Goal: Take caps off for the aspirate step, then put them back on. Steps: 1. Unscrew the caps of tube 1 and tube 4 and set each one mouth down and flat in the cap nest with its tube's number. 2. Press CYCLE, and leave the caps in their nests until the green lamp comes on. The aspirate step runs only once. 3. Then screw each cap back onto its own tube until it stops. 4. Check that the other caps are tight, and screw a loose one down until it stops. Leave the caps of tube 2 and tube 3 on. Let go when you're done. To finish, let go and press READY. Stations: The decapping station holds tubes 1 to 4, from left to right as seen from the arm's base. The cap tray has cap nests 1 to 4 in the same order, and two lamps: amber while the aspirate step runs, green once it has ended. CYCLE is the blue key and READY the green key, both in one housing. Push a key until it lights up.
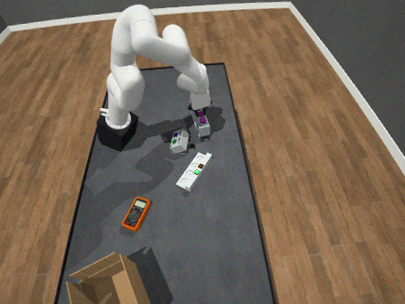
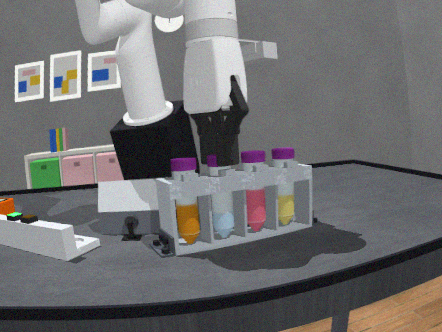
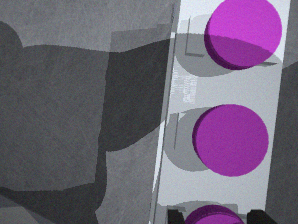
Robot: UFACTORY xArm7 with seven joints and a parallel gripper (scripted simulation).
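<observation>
Now: the green key 150 mm to the right of my hand, 140 mm behind it and 60 mm below it. Also, from my hand: cardboard box (900 mm to the right, 280 mm behind, 40 mm below); key housing (130 mm to the right, 120 mm behind, 80 mm below); blue key (140 mm behind, 110 mm to the right, 60 mm below).
</observation>
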